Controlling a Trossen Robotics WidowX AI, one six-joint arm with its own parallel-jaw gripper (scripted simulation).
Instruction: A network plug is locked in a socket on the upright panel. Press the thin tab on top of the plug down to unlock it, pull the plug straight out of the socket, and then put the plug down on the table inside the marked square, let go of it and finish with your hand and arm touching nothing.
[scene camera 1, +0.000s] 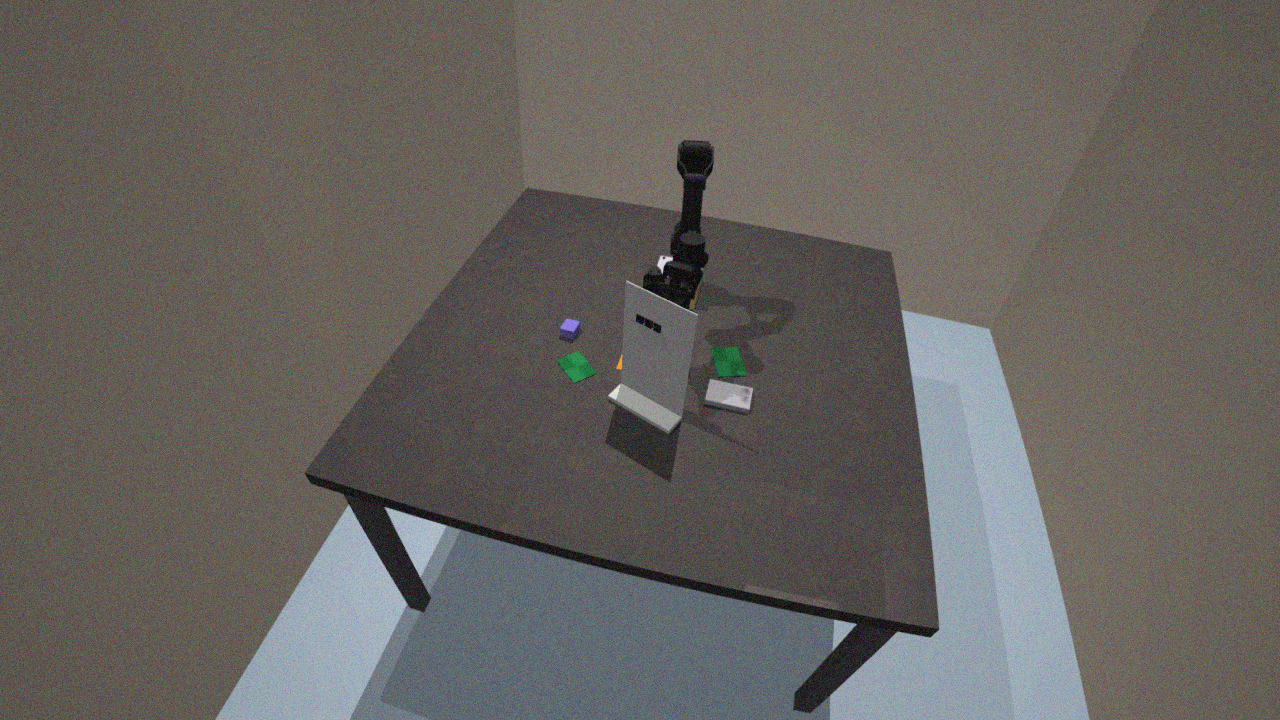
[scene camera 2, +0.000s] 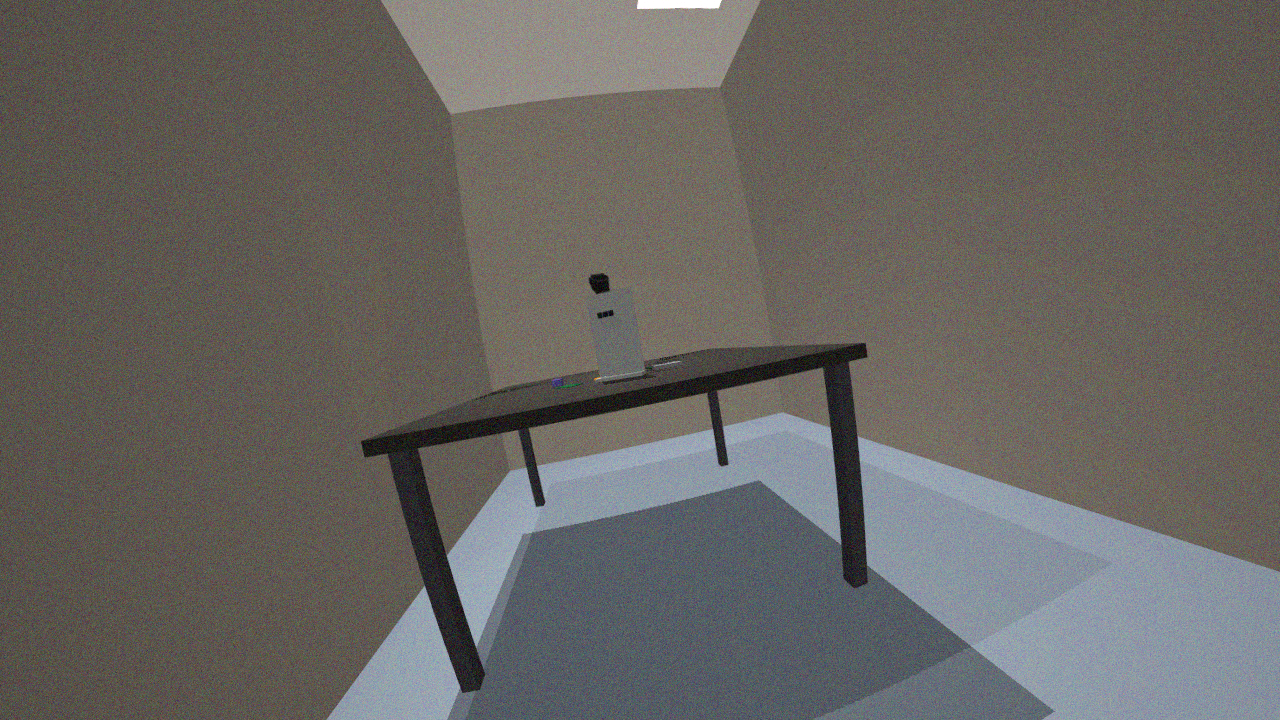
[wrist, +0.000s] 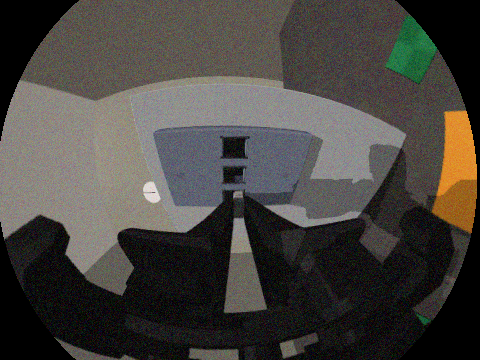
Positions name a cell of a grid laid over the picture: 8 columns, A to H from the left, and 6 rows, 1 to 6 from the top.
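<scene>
Scene camera 2 does not show my gripper, which is hidden there by a grey socket panel. Still, I see the gripper in the wrist view (D4), and in scene camera 1 (E3) too.
</scene>
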